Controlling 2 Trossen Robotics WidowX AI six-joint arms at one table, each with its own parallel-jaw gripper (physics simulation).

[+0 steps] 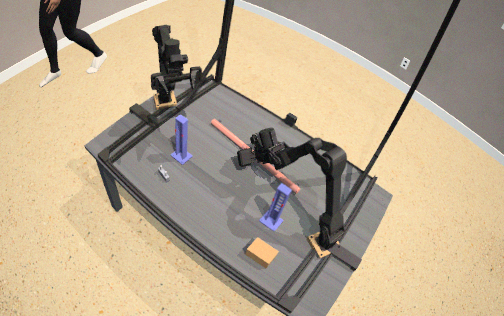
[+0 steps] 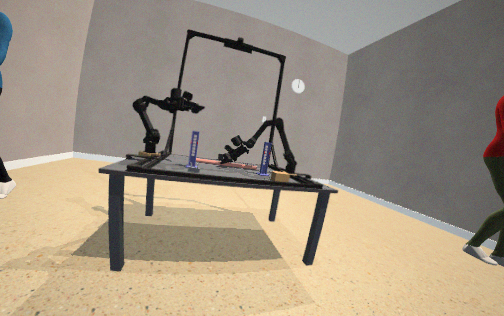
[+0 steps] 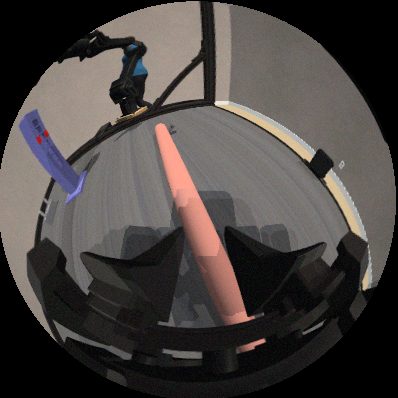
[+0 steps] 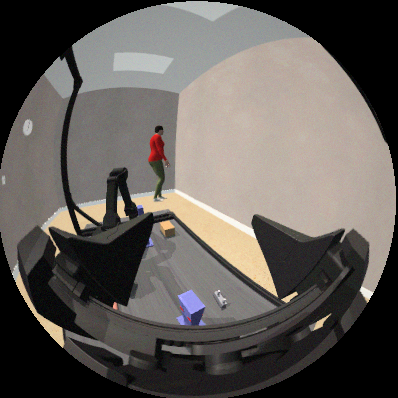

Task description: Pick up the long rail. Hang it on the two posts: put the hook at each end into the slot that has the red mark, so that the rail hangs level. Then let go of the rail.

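Places are measured from the left arm's base along level axes (x ahead, y left, z up), in millimetres.
Pixels of known places: left gripper, between the fingertips: (image 1: 250,151) (image 2: 221,163) (image 3: 203,230); right gripper, between the fingertips: (image 1: 180,90) (image 2: 200,105) (image 4: 204,218); left arm's base, origin of its link: (image 1: 325,242) (image 2: 289,172); right arm's base, origin of its link: (image 1: 164,98) (image 2: 149,152) (image 3: 130,111).
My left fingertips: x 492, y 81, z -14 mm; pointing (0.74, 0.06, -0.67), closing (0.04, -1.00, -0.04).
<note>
For each thing: its middle in the pictures, then the offset to it from my left fingertips. "spot": a spot on its surface instead.
- long salmon rail, middle of its body: (image 3: 213,246) (image 1: 254,152) (image 2: 223,163) dx -15, dy -8, dz +7 mm
- post, middle of its body: (image 3: 48,154) (image 4: 190,315) (image 1: 181,138) (image 2: 193,149) dx +71, dy +280, dz +96 mm
- orange box, middle of its body: (image 1: 261,253) (image 2: 280,176) (image 4: 166,228) dx -439, dy +159, dz +14 mm
- small grey object, middle of its body: (image 3: 47,209) (image 4: 219,297) (image 1: 163,172) dx -5, dy +378, dz +13 mm
- black device, a spot on its surface: (image 3: 321,162) (image 1: 289,120) spot: dx +104, dy -239, dz +24 mm
The long salmon rail (image 1: 225,131) (image 2: 207,161) (image 3: 175,170) lies on the table behind the two blue posts. One post (image 1: 181,137) (image 2: 193,147) (image 3: 47,150) (image 4: 191,305) stands at the left and the other (image 1: 278,202) (image 2: 266,157) at the right; both are upright with red marks. My left gripper (image 1: 254,159) (image 2: 223,159) (image 3: 203,230) is low over the rail's middle, its fingers narrowed with the rail between them, slightly skewed. Any small gap beside the rail is hard to judge. My right gripper (image 2: 200,107) (image 4: 204,218) is open and empty, high at the left.
An orange box (image 1: 262,252) (image 2: 280,176) (image 4: 167,229) lies in front of the right post. A small grey object (image 1: 163,172) (image 4: 220,298) lies near the left post. A black device (image 1: 290,119) (image 3: 321,162) sits at the table's far edge. Dark frame rails border the table.
</note>
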